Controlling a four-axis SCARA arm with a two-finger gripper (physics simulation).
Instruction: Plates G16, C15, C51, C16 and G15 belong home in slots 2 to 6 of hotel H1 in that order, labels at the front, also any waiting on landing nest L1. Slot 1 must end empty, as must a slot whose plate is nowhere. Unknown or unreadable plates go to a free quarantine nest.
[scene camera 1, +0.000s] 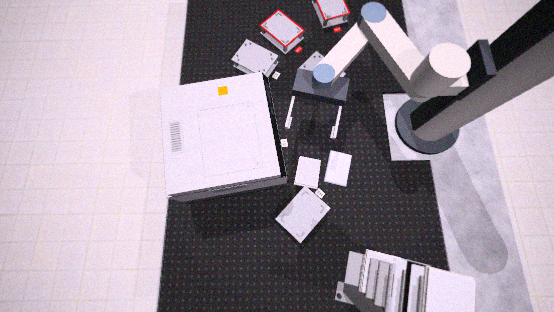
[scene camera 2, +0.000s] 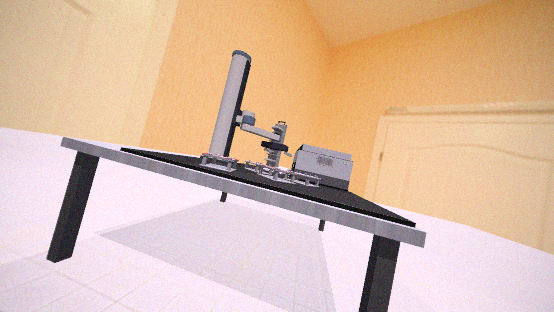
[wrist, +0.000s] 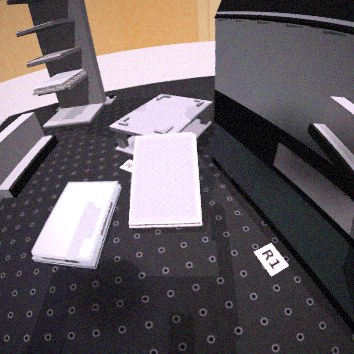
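Where they show: gripper, fingertip midpoint: (scene camera 1: 309, 133) (scene camera 2: 282, 154) (wrist: 176, 114); arm's base, origin of the base link: (scene camera 1: 425, 125).
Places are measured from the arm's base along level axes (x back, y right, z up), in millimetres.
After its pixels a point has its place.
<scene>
My gripper (scene camera 1: 311, 130) {x -499, y -88, z 176 mm} (wrist: 176, 114) {x -499, y -88, z 176 mm} is open and empty above the mat, beside the R1 tag. One white plate (scene camera 1: 307, 172) {x -501, y -200, z 55 mm} (wrist: 165, 180) {x -497, y -184, z 47 mm} lies past the fingertips, close to a grey nest (scene camera 1: 302, 215) {x -526, y -358, z 63 mm} (wrist: 160, 112) {x -519, y -349, z 63 mm}. A second white plate (scene camera 1: 338, 168) {x -377, y -181, z 28 mm} (wrist: 75, 220) {x -377, y -167, z 27 mm} lies beside it on the mat; the mark on its long side is too small to read. The hotel (scene camera 2: 283, 131) (wrist: 87, 50) {x -380, y -588, z 167 mm} shows several shelves in the wrist view, with a plate (wrist: 60, 82) {x -322, y -481, z 123 mm} on a low one. In scene camera 1 it stands at the bottom right, its slot labels unreadable.
A large white instrument (scene camera 1: 230, 145) {x -752, y -155, z 263 mm} (scene camera 2: 322, 162) {x -809, y 73, z 166 mm} stands beside the gripper, with the R1 tag (scene camera 1: 284, 143) {x -584, y -70, z 13 mm} (wrist: 271, 259) {x -585, y -67, z 13 mm} at its front. Two red-rimmed nests (scene camera 1: 282, 27) {x -582, y 450, z 63 mm} (scene camera 1: 332, 8) {x -357, y 545, z 63 mm} and two grey nests (scene camera 1: 255, 57) {x -700, y 300, z 63 mm} (scene camera 1: 315, 60) {x -446, y 279, z 63 mm} stand at the top; the arm partly covers one grey nest.
</scene>
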